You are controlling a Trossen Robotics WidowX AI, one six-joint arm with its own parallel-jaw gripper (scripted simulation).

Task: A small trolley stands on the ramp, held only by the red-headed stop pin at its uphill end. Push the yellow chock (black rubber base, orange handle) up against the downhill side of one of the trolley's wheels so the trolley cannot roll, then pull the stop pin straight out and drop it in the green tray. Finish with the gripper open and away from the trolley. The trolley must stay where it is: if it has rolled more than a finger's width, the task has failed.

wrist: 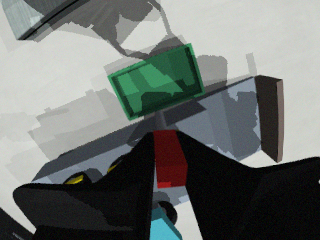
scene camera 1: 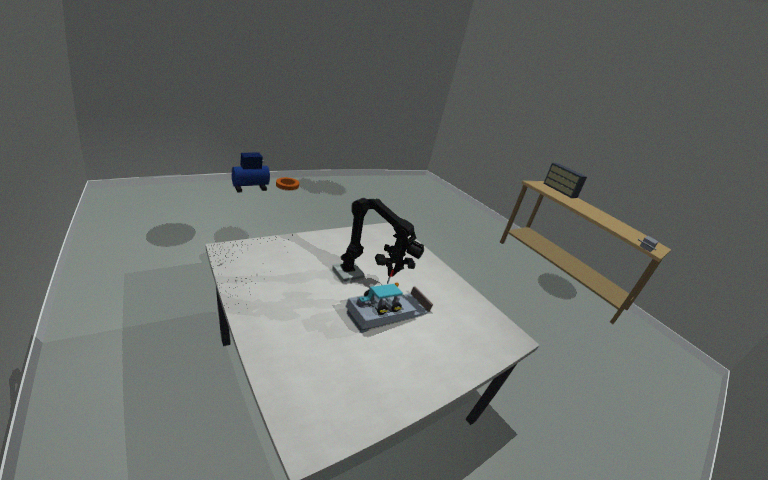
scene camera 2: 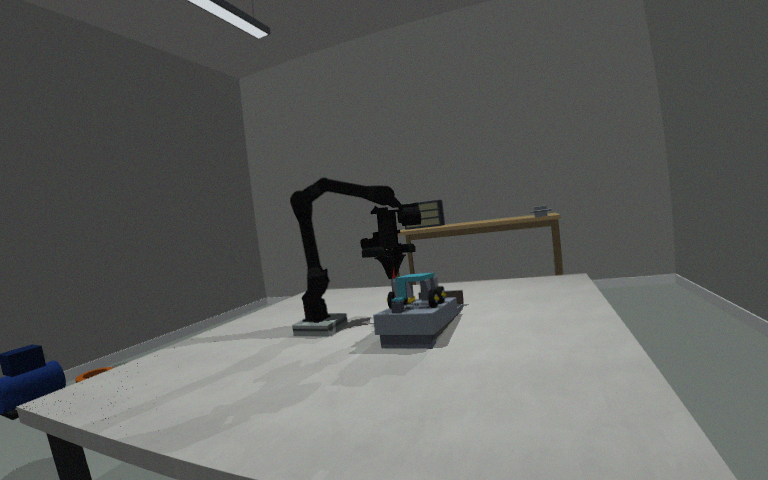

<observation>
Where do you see a brown end block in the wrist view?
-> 270,91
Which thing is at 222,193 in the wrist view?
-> My gripper.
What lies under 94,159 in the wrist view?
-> A grey ramp.
</observation>
